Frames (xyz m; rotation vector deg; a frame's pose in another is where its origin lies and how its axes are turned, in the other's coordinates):
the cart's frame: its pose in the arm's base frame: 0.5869 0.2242 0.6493 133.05 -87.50 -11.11
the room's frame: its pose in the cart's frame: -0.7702 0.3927 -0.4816 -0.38 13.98 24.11
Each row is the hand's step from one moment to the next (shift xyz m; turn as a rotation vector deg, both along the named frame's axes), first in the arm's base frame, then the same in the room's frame.
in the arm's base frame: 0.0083 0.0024 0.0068 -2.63 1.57 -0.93
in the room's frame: 0.0015 -0.0062 -0.0090 -2.04 2.35 0.76
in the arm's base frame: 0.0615 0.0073 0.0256 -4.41 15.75 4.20
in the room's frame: 0.0098 -0.0524 -0.0405 -12.67 5.89 -9.49
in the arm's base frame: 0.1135 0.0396 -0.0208 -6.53 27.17 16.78
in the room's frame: -0.0349 -0.1136 -0.0277 -17.61 11.60 -24.86
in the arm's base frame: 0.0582 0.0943 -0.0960 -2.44 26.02 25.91
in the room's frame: -0.1213 -0.0779 0.0266 -12.26 9.98 -33.23
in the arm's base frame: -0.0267 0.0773 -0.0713 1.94 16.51 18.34
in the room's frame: -0.1026 0.0099 0.0339 -6.65 3.46 -23.59
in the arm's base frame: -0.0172 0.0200 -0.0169 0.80 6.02 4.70
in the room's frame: -0.0267 0.0129 0.0100 -3.28 0.66 -6.91
